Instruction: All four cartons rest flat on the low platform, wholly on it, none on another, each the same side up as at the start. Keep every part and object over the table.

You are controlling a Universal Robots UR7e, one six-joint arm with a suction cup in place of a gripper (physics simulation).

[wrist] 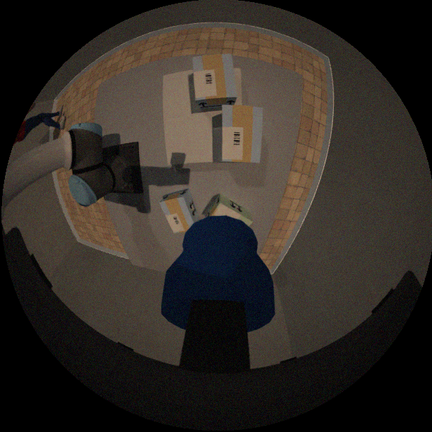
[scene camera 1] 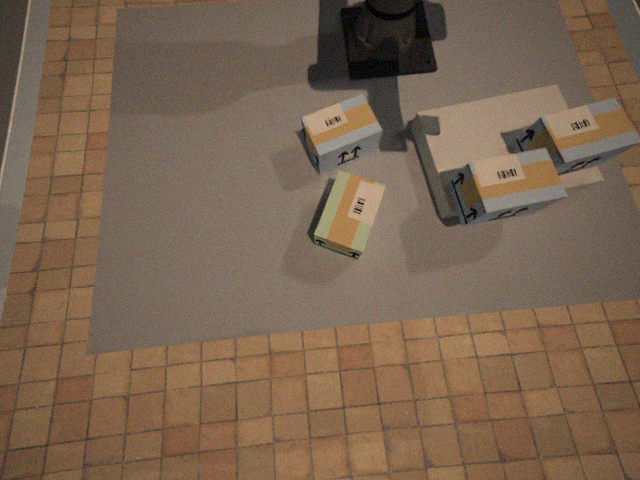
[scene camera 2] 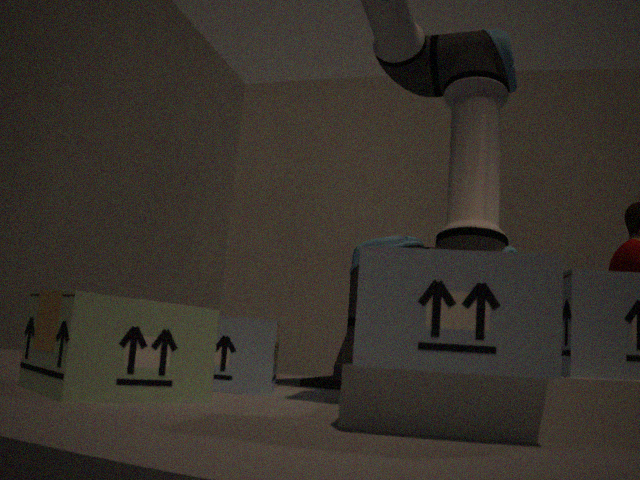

suction cup: wrist 219, 260; not seen in scene camera 1 (out of frame); not seen in scene camera 2 (out of frame)
blue-grey carton: wrist; scene camera 1; scene camera 2 494, 313
same spot on blue-grey carton: [wrist: 241, 124] = [scene camera 1: 528, 175]
